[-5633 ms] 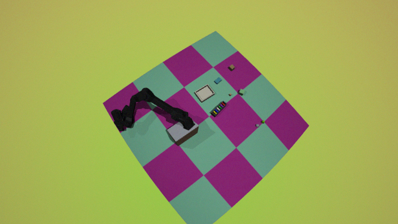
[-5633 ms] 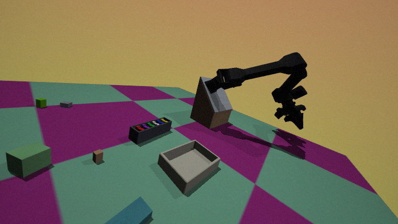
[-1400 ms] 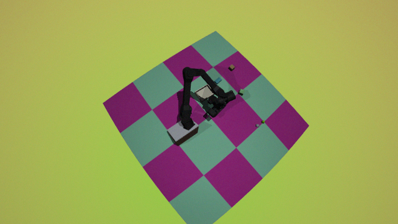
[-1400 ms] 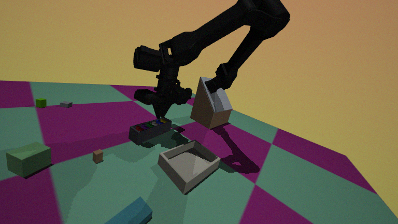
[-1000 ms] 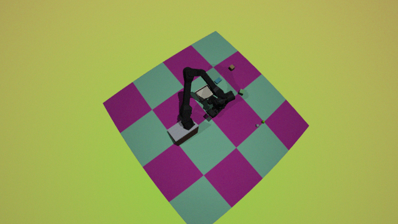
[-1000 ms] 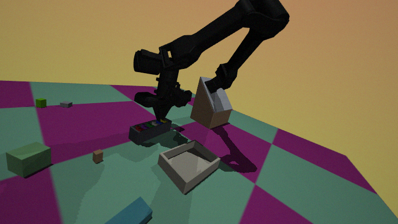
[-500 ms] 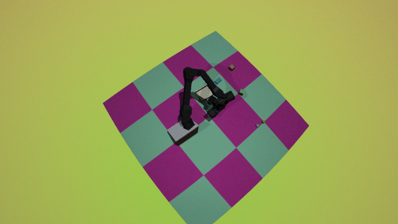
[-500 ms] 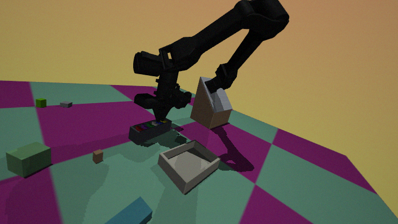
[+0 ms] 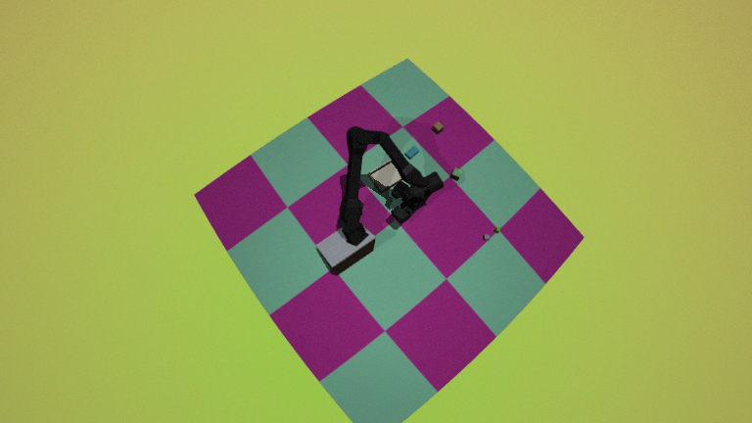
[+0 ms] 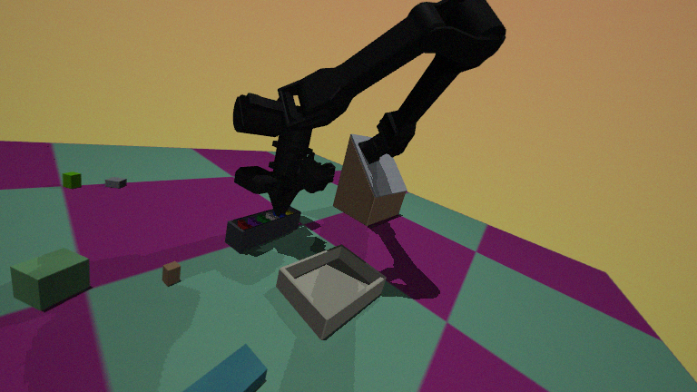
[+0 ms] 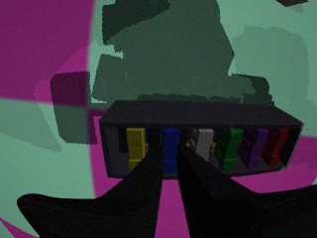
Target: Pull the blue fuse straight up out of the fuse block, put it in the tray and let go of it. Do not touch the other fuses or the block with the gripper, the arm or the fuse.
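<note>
Right now my gripper tip is 10 mm above the blue fuse. The rest, counted from my gripper tip: grey tray: 180 mm to the left, 50 mm ahead, 30 mm below; grey piece: 320 mm to the right, 150 mm ahead, 30 mm below; small tan cube: 190 mm ahead, 20 mm to the left, 20 mm below.
</note>
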